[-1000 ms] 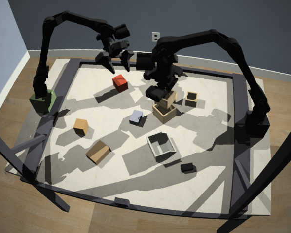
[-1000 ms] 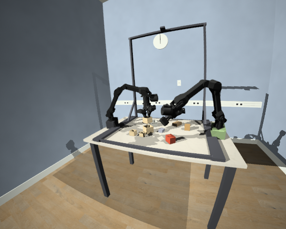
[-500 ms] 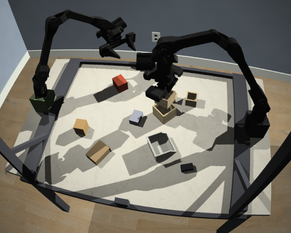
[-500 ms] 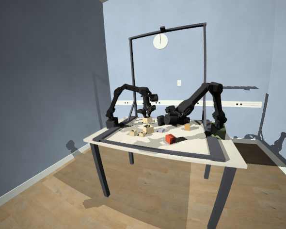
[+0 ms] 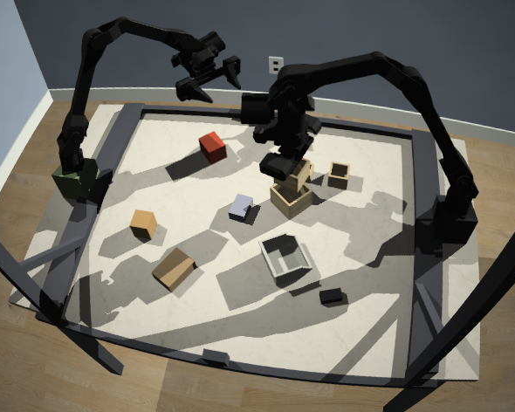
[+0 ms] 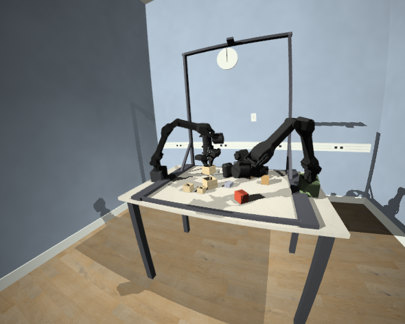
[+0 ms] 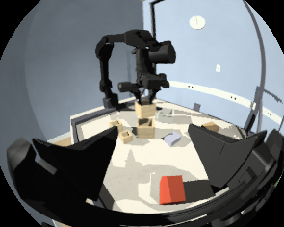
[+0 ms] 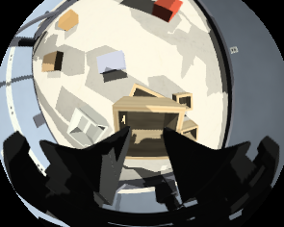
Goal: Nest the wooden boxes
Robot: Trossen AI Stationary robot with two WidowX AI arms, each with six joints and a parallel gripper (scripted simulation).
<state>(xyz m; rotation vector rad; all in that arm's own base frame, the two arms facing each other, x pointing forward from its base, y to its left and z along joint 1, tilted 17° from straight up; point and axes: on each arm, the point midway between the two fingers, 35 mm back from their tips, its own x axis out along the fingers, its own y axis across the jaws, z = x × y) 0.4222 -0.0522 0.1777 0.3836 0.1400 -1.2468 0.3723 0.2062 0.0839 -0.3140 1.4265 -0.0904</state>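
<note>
The large wooden box lies 150 mm below my right hand. From my right hand the other things lie so: grey-blue cube: 40 mm behind, 120 mm to the left, 150 mm below; then small wooden box: 90 mm ahead, 20 mm to the right, 160 mm below; then grey open tray: 170 mm behind, 10 mm to the right, 140 mm below.
</note>
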